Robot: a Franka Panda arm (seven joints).
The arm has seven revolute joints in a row. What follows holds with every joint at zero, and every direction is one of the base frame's.
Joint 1 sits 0.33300 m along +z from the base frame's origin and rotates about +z.
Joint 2 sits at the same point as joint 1 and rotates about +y.
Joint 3 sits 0.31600 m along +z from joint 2 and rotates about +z.
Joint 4 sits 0.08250 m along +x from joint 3 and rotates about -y.
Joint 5 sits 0.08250 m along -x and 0.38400 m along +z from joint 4 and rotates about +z.
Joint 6 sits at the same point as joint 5 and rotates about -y.
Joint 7 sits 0.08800 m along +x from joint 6 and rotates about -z.
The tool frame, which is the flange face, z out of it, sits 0.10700 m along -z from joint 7; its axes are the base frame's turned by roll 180.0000, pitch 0.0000 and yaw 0.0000 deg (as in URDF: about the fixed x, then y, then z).
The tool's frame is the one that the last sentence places.
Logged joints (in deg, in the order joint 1, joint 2, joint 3, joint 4, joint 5, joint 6, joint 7), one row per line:
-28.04, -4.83, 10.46, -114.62, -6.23, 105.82, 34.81
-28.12, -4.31, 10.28, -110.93, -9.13, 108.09, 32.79
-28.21, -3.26, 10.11, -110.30, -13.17, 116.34, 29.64
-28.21, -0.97, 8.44, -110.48, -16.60, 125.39, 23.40
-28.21, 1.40, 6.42, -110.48, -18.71, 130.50, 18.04
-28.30, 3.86, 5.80, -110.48, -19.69, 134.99, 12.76
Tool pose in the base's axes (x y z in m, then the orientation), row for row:
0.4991, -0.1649, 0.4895, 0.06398, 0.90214, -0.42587, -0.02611
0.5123, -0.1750, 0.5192, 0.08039, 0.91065, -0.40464, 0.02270
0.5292, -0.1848, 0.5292, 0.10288, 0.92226, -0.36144, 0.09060
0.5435, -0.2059, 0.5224, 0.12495, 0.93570, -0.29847, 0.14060
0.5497, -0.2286, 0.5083, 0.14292, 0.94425, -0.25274, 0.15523
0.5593, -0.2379, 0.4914, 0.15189, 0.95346, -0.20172, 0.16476
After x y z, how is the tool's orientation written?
As a quaternion, w x y z.
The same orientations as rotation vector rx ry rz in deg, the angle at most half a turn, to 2 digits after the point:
156.09, -73.68, -4.52
156.02, -69.33, 3.89
155.94, -61.11, 15.32
156.22, -49.83, 23.47
156.05, -41.77, 25.65
156.78, -33.17, 27.09

